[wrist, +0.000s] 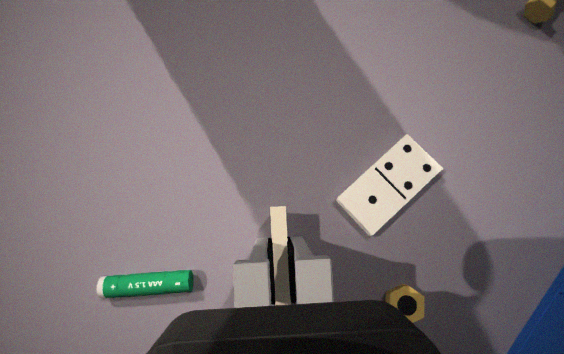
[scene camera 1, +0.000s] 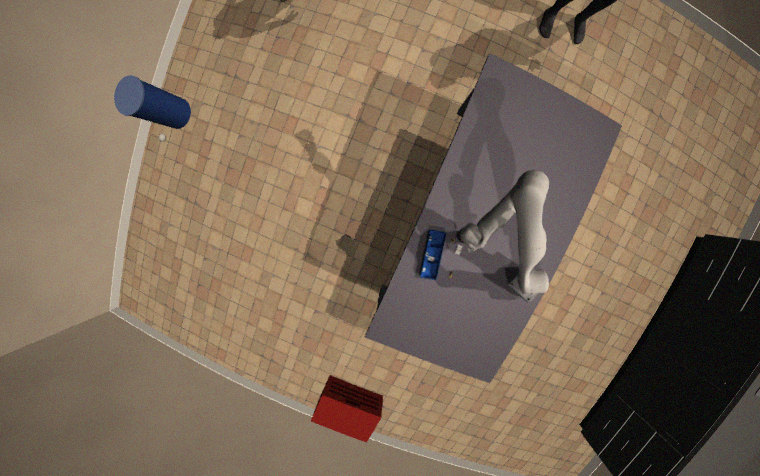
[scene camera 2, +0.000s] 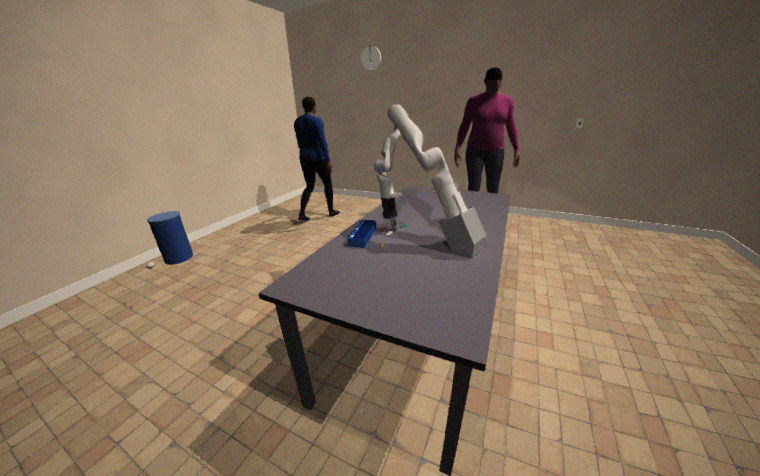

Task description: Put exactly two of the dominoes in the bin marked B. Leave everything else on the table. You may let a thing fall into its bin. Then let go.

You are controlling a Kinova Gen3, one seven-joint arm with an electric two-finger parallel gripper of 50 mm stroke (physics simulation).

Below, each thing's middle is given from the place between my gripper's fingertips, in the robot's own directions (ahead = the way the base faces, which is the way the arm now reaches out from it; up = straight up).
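My gripper is 10 cm short of the blue three-compartment bin tray (scene camera 1: 435,242) and 16 cm to the right of it, and it is also 2 cm below the tray. The brass nut (wrist: 408,301) sits 5 cm ahead of my hand and 4 cm to the left of it. As for the green battery (wrist: 180,281), I find it 2 cm behind my hand and 6 cm to the right of it.
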